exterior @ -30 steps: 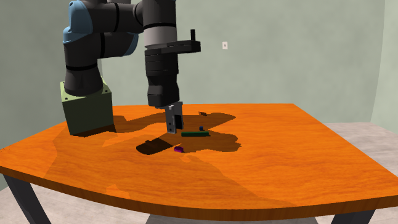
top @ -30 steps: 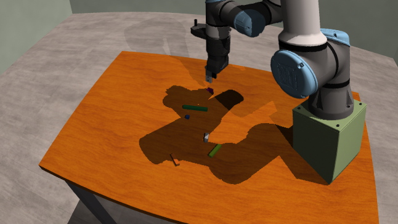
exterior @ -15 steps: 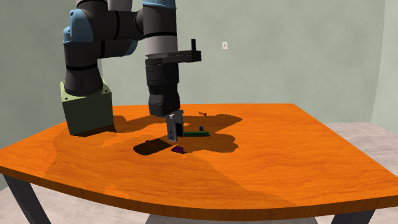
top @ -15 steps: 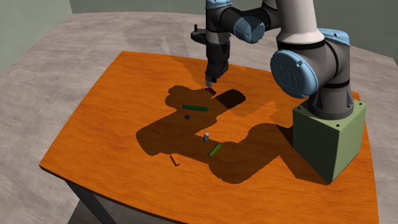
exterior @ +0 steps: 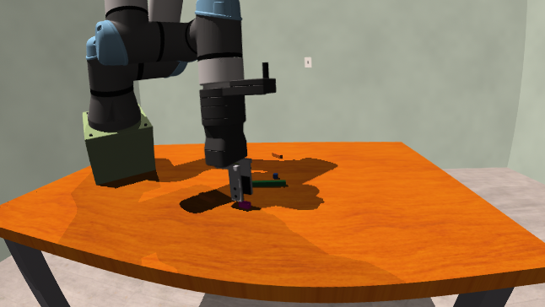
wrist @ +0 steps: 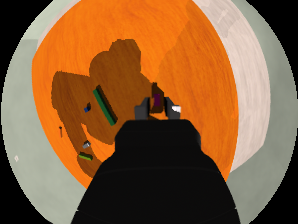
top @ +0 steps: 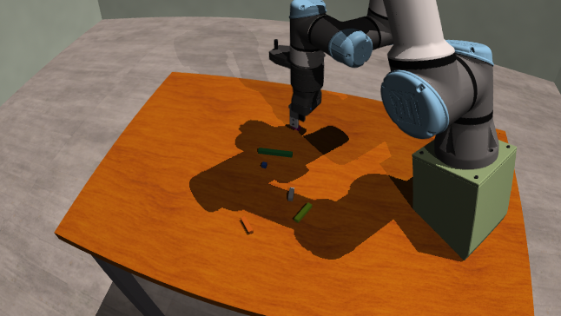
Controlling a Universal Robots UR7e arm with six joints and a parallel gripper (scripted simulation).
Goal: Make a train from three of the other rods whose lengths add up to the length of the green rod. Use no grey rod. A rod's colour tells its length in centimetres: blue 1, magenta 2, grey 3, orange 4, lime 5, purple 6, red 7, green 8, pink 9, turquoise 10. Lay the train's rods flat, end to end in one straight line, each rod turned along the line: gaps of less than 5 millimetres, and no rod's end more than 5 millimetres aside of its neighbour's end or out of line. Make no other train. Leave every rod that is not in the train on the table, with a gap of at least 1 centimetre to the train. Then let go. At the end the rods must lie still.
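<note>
My hand is 30 mm above the magenta rod. The rest, counted from my hand: green rod: 30 mm ahead, 100 mm to the left, 30 mm below; blue rod: 40 mm ahead, 140 mm to the left, 30 mm below; grey rod: 40 mm behind, 210 mm to the left, 30 mm below.
</note>
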